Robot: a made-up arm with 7 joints. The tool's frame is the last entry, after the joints.
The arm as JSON. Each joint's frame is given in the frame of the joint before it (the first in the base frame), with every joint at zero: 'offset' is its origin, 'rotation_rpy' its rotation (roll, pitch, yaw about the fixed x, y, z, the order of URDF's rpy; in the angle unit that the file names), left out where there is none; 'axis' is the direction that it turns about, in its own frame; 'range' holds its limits. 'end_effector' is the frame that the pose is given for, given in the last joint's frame.
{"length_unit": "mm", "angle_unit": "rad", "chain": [
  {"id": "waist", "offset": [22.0, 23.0, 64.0], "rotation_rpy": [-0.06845, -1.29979, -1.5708], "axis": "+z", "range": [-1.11, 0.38]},
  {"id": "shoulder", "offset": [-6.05, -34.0, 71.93], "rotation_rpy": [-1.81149, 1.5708, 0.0], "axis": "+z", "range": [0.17, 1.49]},
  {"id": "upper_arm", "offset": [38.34, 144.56, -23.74], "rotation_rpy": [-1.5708, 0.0, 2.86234], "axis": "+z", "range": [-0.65, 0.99]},
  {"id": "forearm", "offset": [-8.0, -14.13, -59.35], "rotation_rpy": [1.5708, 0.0, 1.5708], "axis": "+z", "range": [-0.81, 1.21]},
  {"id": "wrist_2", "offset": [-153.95, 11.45, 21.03], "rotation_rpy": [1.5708, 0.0, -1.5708], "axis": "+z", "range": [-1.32, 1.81]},
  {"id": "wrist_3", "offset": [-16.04, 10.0, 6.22], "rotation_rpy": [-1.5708, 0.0, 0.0], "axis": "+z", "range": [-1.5, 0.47]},
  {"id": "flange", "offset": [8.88, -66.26, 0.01], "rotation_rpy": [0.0, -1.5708, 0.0], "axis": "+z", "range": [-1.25, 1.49]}
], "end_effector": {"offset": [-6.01, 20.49, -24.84], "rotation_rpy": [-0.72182, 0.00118, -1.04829]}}
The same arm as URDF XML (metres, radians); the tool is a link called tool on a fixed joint. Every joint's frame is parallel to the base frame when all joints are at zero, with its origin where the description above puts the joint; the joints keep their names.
<robot name="arm">
  <joint name="tool_fixed" type="fixed">
    <parent link="link7"/>
    <child link="tool"/>
    <origin xyz="-0.0260 -0.0060 -0.0190" rpy="-0.5950 0.2173 0.5362"/>
  </joint>
  <joint name="flange" type="revolute">
    <parent link="link6"/>
    <child link="link7"/>
    <origin xyz="0.0620 0.0000 -0.0250"/>
    <axis xyz="0.247497 -0.0001 0.968889"/>
    <limit lower="-1.2500" upper="1.4900"/>
  </joint>
  <joint name="wrist_3" type="revolute">
    <parent link="link5"/>
    <child link="link6"/>
    <origin xyz="0.0100 0.0100 0.0140"/>
    <axis xyz="0.0002 1 0"/>
    <limit lower="-1.5000" upper="0.4700"/>
  </joint>
  <joint name="wrist_2" type="revolute">
    <parent link="link4"/>
    <child link="link5"/>
    <origin xyz="0.1520 0.0210 -0.0270"/>
    <axis xyz="0.968889 -0.0002 -0.247497"/>
    <limit lower="-1.3200" upper="1.8100"/>
  </joint>
  <joint name="forearm" type="revolute">
    <parent link="link3"/>
    <child link="link4"/>
    <origin xyz="-0.0010 -0.0080 -0.0610"/>
    <axis xyz="0.0002 1 0"/>
    <limit lower="-0.8100" upper="1.2100"/>
  </joint>
  <joint name="upper_arm" type="revolute">
    <parent link="link2"/>
    <child link="link3"/>
    <origin xyz="-0.0600 0.0030 -0.1390"/>
    <axis xyz="0.247497 -0.0001 0.968889"/>
    <limit lower="-0.6500" upper="0.9900"/>
  </joint>
  <joint name="shoulder" type="revolute">
    <parent link="link1"/>
    <child link="link2"/>
    <origin xyz="-0.0290 0.0730 0.0140"/>
    <axis xyz="0.968889 -0.0002 -0.247497"/>
    <limit lower="0.1700" upper="1.4900"/>
  </joint>
  <joint name="waist" type="revolute">
    <parent link="base"/>
    <child link="link1"/>
    <origin xyz="0.0220 0.0230 0.0640"/>
    <axis xyz="0.068403 0.961235 0.26711"/>
    <limit lower="-1.1100" upper="0.3800"/>
  </joint>
  <link name="base"/>
  <link name="link1"/>
  <link name="link2"/>
  <link name="link3"/>
  <link name="link4"/>
  <link name="link5"/>
  <link name="link6"/>
  <link name="link7"/>
  <link name="tool"/>
</robot>

